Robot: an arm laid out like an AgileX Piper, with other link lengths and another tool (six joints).
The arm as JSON. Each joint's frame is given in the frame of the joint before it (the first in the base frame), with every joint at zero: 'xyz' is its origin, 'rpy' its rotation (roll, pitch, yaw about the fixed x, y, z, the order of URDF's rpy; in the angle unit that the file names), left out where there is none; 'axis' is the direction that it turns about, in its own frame. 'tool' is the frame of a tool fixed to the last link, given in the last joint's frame.
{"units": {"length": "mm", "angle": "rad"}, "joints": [
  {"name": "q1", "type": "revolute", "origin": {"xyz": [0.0, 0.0, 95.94]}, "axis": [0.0, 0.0, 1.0]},
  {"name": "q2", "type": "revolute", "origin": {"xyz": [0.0, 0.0, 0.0]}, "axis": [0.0, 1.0, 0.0]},
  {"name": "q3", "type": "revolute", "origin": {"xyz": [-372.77, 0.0, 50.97]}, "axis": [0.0, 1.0, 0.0]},
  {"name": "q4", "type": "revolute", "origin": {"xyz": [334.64, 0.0, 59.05]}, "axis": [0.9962, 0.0, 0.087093]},
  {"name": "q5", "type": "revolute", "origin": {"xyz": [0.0, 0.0, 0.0]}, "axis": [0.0, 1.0, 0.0]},
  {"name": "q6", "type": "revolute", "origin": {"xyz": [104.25, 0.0, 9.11]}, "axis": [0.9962, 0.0, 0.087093]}
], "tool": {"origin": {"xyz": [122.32, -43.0, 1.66], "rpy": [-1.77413, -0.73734, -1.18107]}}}
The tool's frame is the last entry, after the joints.
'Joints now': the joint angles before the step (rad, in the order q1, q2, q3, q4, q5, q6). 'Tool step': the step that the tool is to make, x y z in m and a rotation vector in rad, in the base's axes. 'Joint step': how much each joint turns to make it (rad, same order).
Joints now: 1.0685 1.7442 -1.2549 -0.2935 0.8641 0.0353
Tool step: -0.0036 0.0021 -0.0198 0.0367 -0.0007 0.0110
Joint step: 0.0000 0.0000 0.0642 0.0000 -0.0975 0.0158
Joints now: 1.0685 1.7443 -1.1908 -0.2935 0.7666 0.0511
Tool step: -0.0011 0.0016 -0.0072 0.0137 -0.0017 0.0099
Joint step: -0.0001 0.0015 0.0225 0.0000 -0.0385 -0.0001
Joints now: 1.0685 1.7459 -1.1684 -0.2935 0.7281 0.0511
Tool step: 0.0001 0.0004 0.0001 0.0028 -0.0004 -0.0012
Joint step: 0.0000 0.0000 0.0001 -0.0001 -0.0024 0.0020
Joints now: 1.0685 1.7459 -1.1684 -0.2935 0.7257 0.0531
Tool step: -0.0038 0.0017 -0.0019 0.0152 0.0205 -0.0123
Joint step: 0.0001 0.0000 0.0000 0.0281 -0.0037 0.0000
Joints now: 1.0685 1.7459 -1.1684 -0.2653 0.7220 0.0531
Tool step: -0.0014 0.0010 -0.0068 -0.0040 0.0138 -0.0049
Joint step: 0.0001 0.0120 0.0001 0.0113 -0.0021 0.0001
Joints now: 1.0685 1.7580 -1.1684 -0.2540 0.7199 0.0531
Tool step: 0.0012 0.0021 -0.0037 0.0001 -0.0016 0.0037
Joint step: -0.0001 0.0090 0.0000 -0.0029 -0.0102 -0.0001
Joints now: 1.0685 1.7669 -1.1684 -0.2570 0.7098 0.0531
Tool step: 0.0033 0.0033 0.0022 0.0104 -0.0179 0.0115
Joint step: -0.0001 0.0000 0.0002 -0.0149 -0.0185 0.0000
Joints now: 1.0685 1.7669 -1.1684 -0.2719 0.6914 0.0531
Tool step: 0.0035 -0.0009 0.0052 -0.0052 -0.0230 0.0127
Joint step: 0.0000 -0.0066 0.0002 -0.0259 -0.0002 0.0000
